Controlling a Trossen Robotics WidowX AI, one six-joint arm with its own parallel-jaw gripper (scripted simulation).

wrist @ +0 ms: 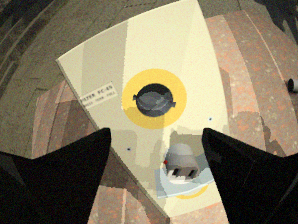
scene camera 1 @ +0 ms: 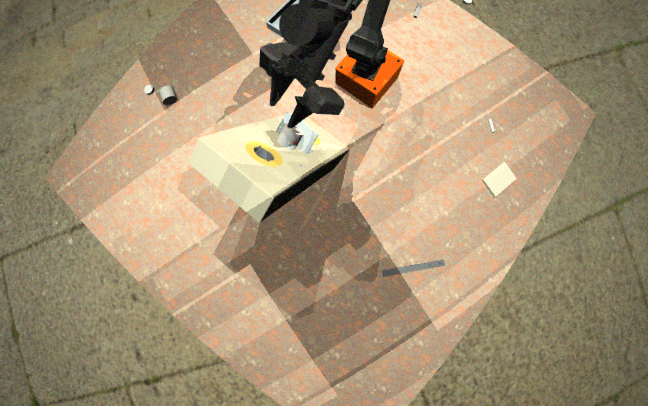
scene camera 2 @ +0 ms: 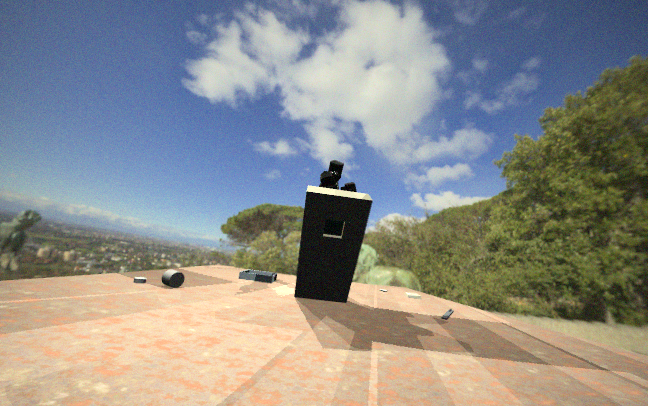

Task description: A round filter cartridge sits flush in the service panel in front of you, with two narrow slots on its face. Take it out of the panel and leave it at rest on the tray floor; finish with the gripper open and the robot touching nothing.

My gripper is open, holding nothing. Further things: a round filter cartridge and a cream service panel.
My gripper also shows in the wrist view.
